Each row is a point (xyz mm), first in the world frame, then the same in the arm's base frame.
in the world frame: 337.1 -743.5 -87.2
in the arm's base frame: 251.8 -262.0 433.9
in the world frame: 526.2 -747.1 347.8
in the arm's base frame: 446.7 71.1 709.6
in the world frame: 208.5 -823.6 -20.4
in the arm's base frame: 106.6 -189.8 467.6
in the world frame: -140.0 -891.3 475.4
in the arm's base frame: -180.2 336.8 578.1
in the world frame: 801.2 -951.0 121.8
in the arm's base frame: 550.5 -279.8 894.9
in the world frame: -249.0 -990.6 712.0
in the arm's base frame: -304.4 549.3 709.0
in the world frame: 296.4 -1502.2 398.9
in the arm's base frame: -144.0 -60.3 1218.9
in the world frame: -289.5 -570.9 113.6
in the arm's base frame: -167.0 160.7 104.1
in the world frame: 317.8 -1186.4 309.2
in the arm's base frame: 34.2 -44.4 942.8
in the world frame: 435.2 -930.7 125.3
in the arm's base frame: 253.2 -161.3 716.1
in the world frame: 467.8 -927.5 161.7
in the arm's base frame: 285.5 -137.2 744.0
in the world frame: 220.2 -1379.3 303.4
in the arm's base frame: -151.1 -83.4 1047.3
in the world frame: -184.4 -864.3 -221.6
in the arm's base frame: -263.4 -266.9 235.9
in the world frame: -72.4 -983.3 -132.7
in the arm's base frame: -224.7 -259.1 417.7
